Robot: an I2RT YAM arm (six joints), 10 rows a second.
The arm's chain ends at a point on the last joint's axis. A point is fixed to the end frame.
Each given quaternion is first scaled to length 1.
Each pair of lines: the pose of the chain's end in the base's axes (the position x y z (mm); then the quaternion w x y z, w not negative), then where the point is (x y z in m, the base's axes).
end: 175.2 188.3 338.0 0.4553 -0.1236 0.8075 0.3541
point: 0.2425 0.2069 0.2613
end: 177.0 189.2 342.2 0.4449 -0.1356 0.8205 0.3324
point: 0.2431 0.2036 0.2636
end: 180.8 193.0 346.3 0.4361 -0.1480 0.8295 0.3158
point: 0.2460 0.2043 0.2665
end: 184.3 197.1 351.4 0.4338 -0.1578 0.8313 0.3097
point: 0.2496 0.2075 0.2715
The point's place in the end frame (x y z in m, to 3 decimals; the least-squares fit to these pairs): 0.028 -0.057 0.082
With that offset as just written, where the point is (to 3 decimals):
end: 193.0 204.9 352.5 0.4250 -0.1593 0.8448 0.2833
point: 0.257 0.210 0.271
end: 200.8 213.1 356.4 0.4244 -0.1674 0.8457 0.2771
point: 0.265 0.217 0.275
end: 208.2 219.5 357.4 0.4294 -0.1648 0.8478 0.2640
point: 0.273 0.220 0.277
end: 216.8 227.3 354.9 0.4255 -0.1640 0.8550 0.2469
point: 0.281 0.224 0.274
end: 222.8 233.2 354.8 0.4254 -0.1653 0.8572 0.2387
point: 0.288 0.229 0.274
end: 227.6 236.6 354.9 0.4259 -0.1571 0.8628 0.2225
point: 0.292 0.228 0.274
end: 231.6 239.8 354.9 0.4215 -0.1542 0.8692 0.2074
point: 0.295 0.228 0.274
